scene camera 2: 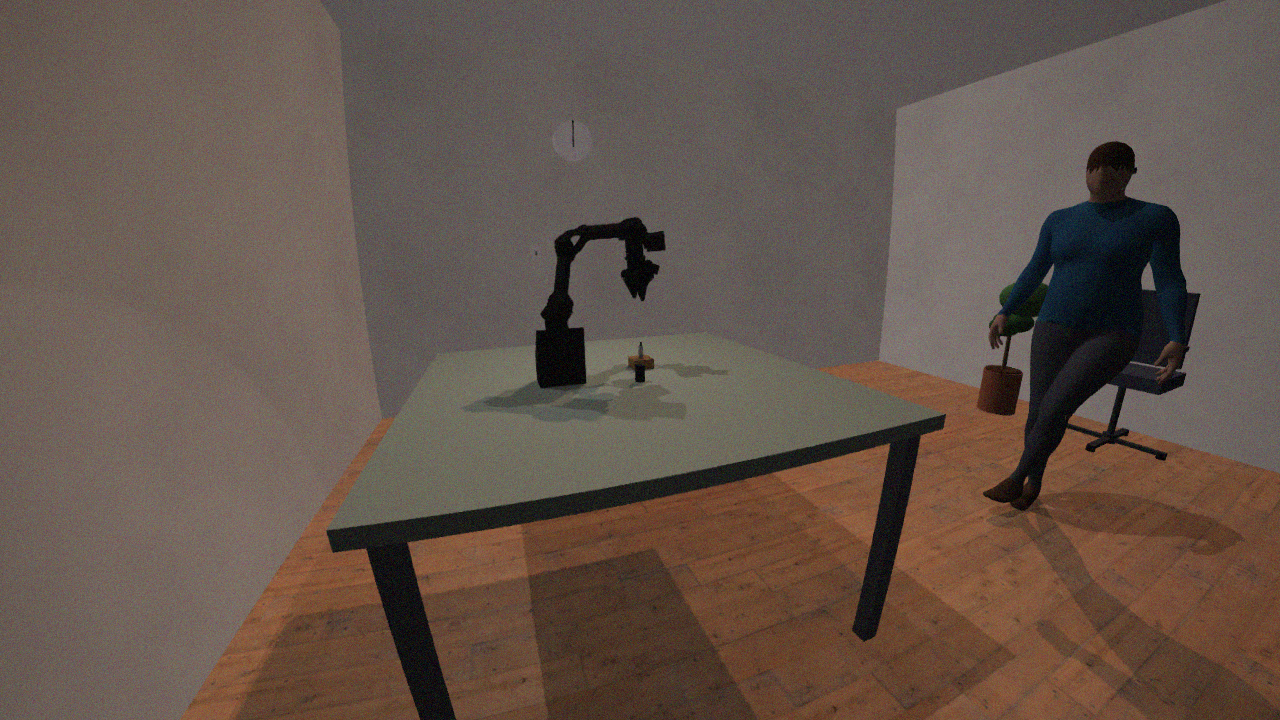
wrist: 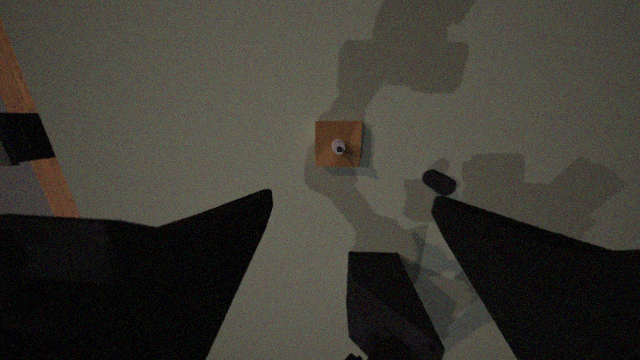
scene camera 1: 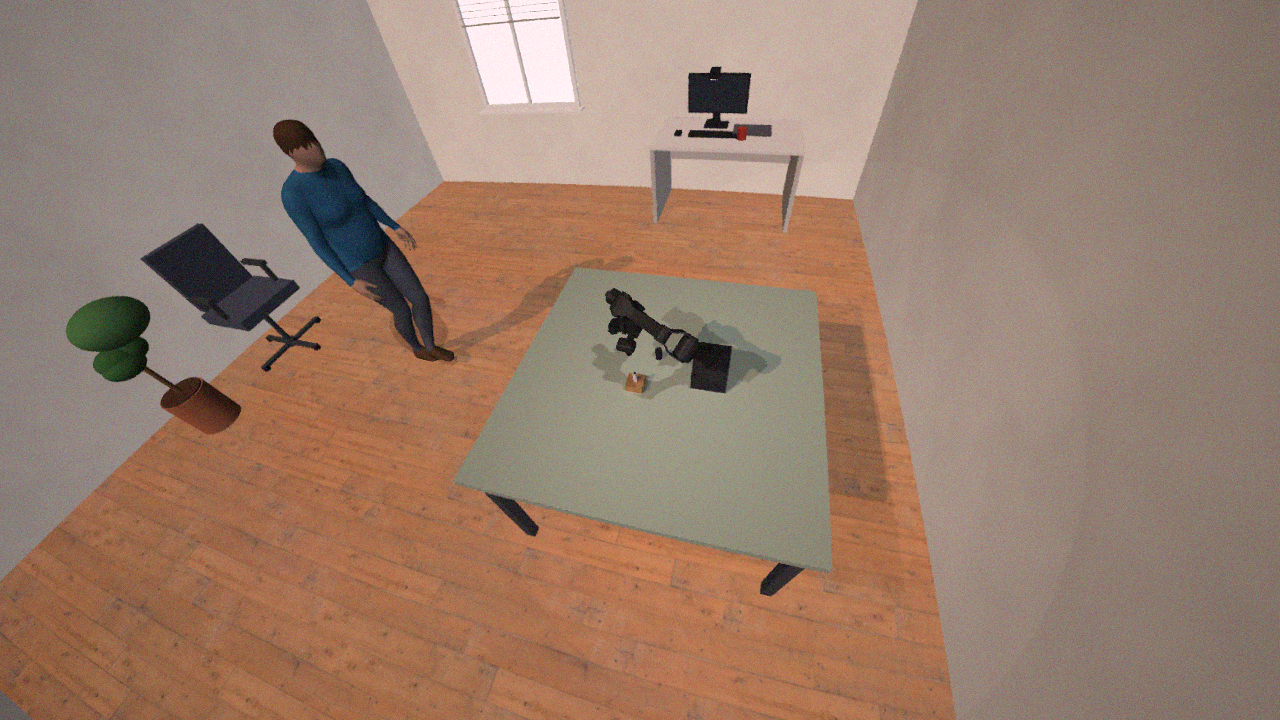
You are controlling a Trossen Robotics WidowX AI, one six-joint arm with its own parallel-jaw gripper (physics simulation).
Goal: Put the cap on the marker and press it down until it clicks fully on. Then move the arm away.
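Places are measured from the arm's base along level axes (x right, y ahead, z up), in millimetres.
Pixels of known places: gripper, fingertip midpoint: [scene camera 2: 638, 299] [wrist: 351, 200]; arm's base, origin of the base link: [scene camera 2: 557, 338] [wrist: 398, 356] [scene camera 1: 713, 356].
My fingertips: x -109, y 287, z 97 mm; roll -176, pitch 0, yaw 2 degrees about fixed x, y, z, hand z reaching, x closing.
For each thing: its top centre in the pictures, then the offset to it from my fingertips. Level surfaces: height alone.
- pale marker, middle of its top: [wrist: 339, 150] [scene camera 2: 640, 341] [scene camera 1: 634, 371] dz -148, dx -1, dy +6 mm
- small orange-brown wooden block, middle of its top: [wrist: 337, 144] [scene camera 2: 640, 357] [scene camera 1: 635, 380] dz -204, dx -1, dy +6 mm
- dark cap, middle of its top: [wrist: 446, 186] [scene camera 2: 639, 365] [scene camera 1: 658, 349] dz -187, dx +169, dy -46 mm
- green table, its level: dz -238 mm
The pale marker [scene camera 1: 635, 377] [scene camera 2: 640, 350] [wrist: 338, 146] stands upright in a small orange-brown wooden block [scene camera 1: 633, 387] [scene camera 2: 631, 362] [wrist: 324, 132], with its dark tip bare and pointing up. The dark cap [scene camera 1: 658, 352] [scene camera 2: 640, 373] [wrist: 439, 182] stands on the table apart from the block, to the right of it in the wrist view. My gripper [scene camera 2: 639, 297] [wrist: 351, 200] is open and empty, pointing down high above the block and the cap. In the wrist view the cap shows just past the right fingertip.
The arm's black base box [scene camera 1: 710, 368] [scene camera 2: 561, 357] stands on the green table [scene camera 1: 716, 483] [scene camera 2: 501, 456] near the block. A person in a blue sweater [scene camera 1: 335, 214] [scene camera 2: 1109, 259] stands on the floor beyond the table. A chair [scene camera 1: 255, 300], a potted plant [scene camera 1: 201, 407] and a desk [scene camera 1: 726, 147] stand farther off.
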